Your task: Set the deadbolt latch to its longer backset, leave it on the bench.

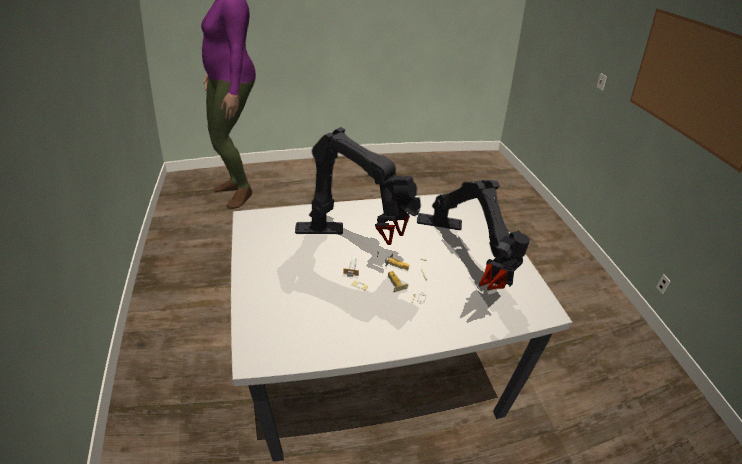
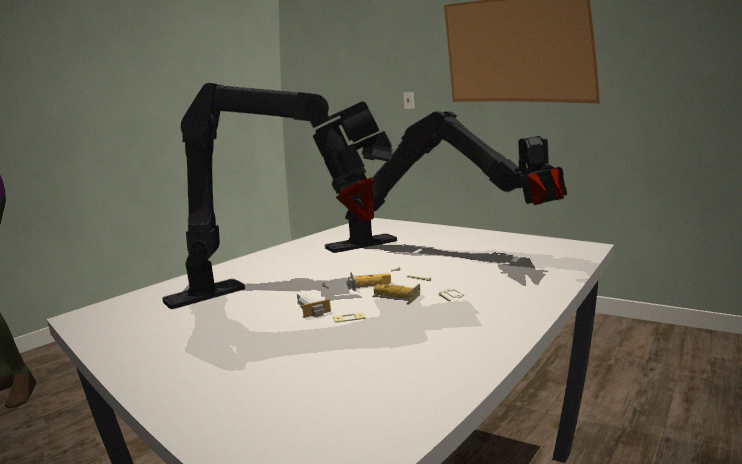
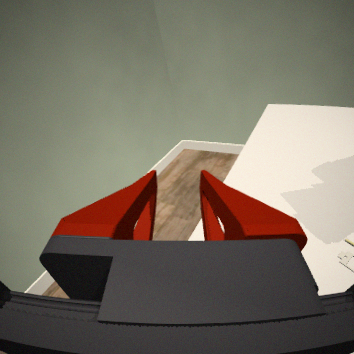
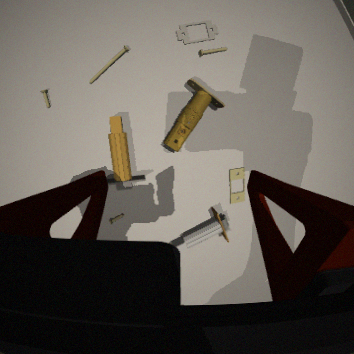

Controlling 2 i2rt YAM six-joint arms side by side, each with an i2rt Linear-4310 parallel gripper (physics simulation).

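A brass tubular latch [image 1: 395, 280] [image 2: 395, 291] [image 4: 187, 120] with a flat faceplate lies on its side on the white bench [image 1: 284, 350] [image 2: 328, 393]. Beside it lies an orange-yellow ribbed bolt piece [image 1: 398, 263] [image 2: 373, 280] [image 4: 120, 156] with a dark plate at one end. Its backset setting cannot be read. My right gripper [image 1: 395, 238] [image 2: 365, 217] [image 4: 177, 178] is wide open and empty, pointing down well above the parts. My left gripper [image 1: 485, 285] [image 2: 547, 187] [image 3: 178, 177] is empty, its fingers a little apart, above the right side of the bench, away from the parts.
A silver spring latch [image 2: 316, 308] [image 4: 202, 233] with a brass faceplate and a yellow strike plate [image 2: 360, 316] [image 4: 233, 172] lie near each other. A thin outline plate [image 4: 212, 35], a long screw [image 4: 109, 65] and short screws [image 4: 212, 51] lie around. A person stands behind the bench.
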